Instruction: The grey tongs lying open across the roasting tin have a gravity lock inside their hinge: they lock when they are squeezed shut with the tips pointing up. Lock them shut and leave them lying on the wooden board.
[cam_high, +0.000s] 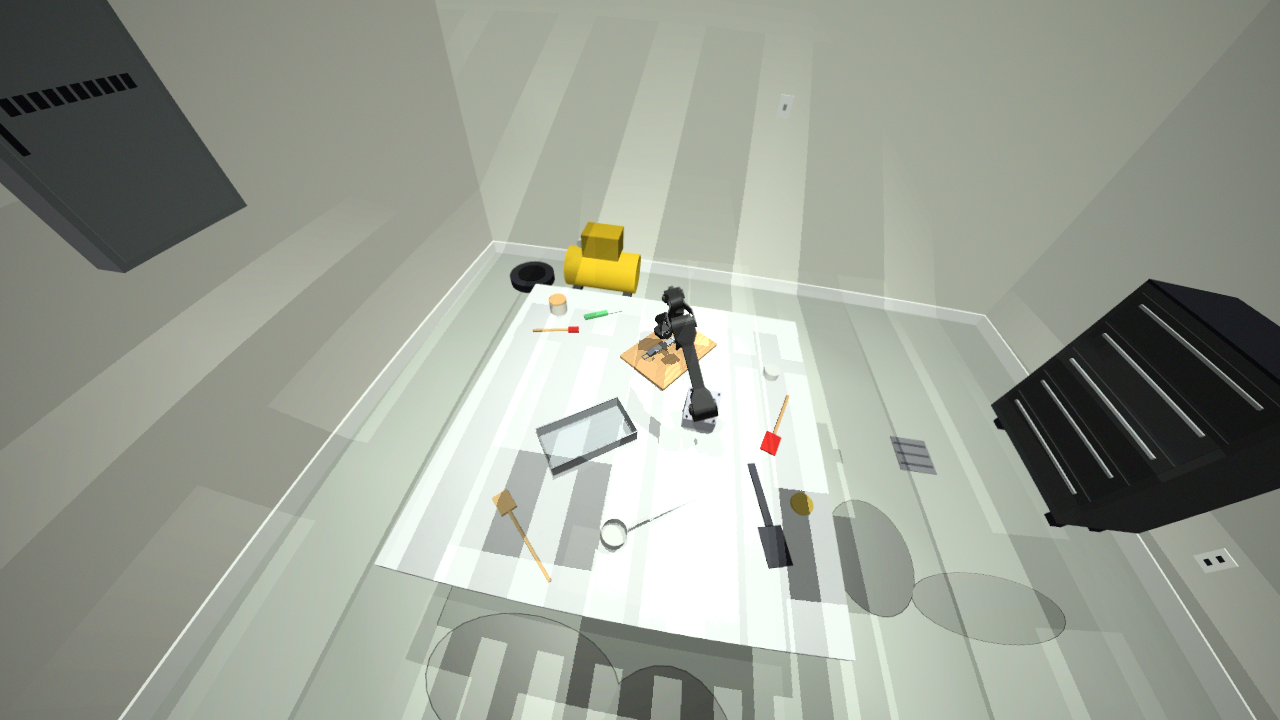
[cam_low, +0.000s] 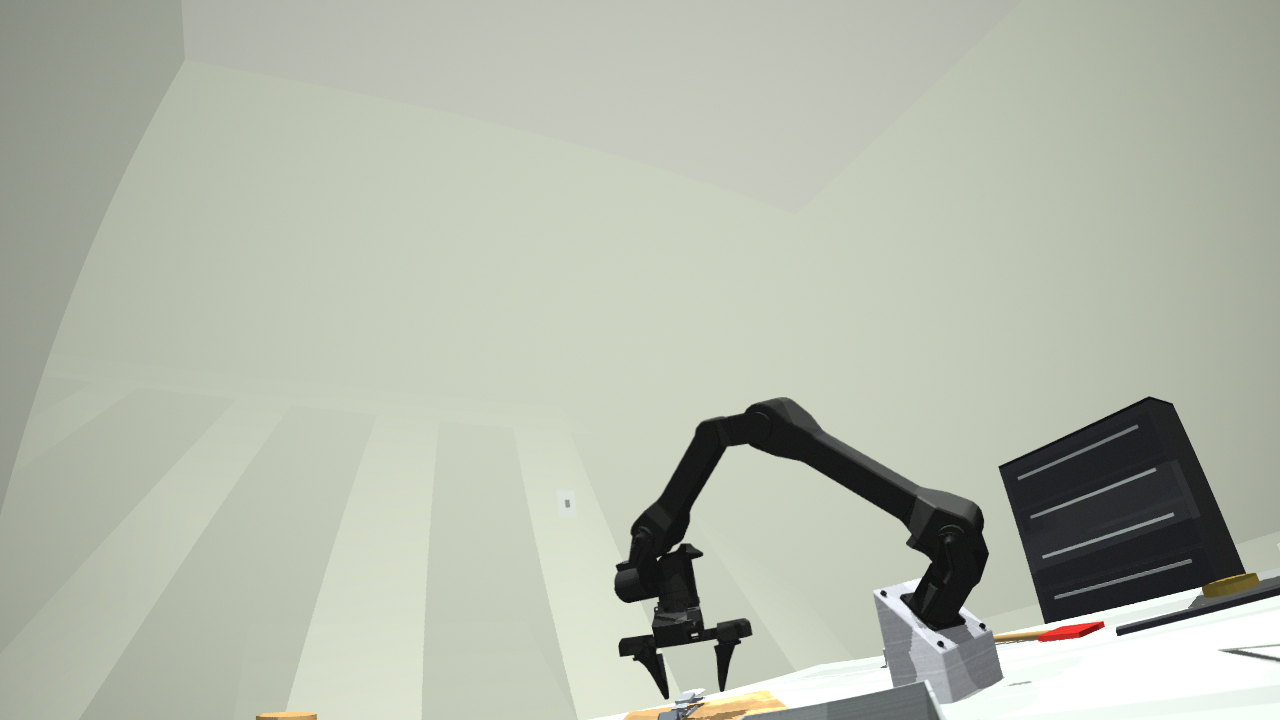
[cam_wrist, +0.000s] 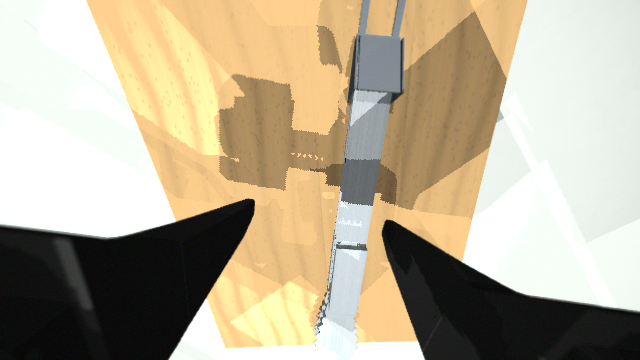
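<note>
The wooden board is 4 cm below my gripper tip. From my gripper tip the other things lie so: grey roasting tin (19 cm ahead, 49 cm to the left, 2 cm below); red spatula (45 cm behind, 27 cm to the left, 4 cm below); black spatula (43 cm behind, 60 cm to the left, 4 cm below).
</note>
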